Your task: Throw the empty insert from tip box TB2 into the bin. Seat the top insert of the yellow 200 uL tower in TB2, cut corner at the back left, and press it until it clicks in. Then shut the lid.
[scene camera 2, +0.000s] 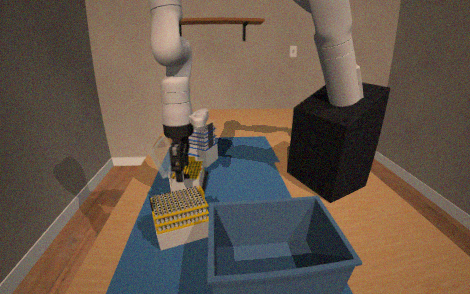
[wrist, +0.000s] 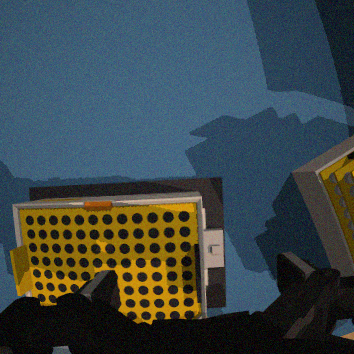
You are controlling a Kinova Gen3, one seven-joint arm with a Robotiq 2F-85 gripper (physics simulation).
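Tip box TB2 (scene camera 2: 178, 186) (wrist: 202, 295) stands open, with an empty yellow insert (scene camera 2: 195, 167) (wrist: 149, 255) in it; the insert's holes look dark and hold no tips. Its clear lid (scene camera 2: 159, 156) stands up on the left in the scene view. My gripper (scene camera 2: 180, 175) (wrist: 197, 280) is open and empty, low over the box; in the wrist view one finger overlaps the insert and the other is beyond the latch side. The yellow 200 uL tower (scene camera 2: 181, 221) (wrist: 322, 220) stands nearer the scene camera, its top insert full of tips. The blue-grey bin (scene camera 2: 280, 281) is to its right.
A tower with blue inserts (scene camera 2: 202, 142) stands behind TB2, with a white object (scene camera 2: 199, 118) near its top. A dark base plate (wrist: 215, 200) lies under TB2. A black block (scene camera 2: 330, 145) stands at the right, by the arm's base. A blue mat (scene camera 2: 240, 170) (wrist: 125, 90) lies underneath.
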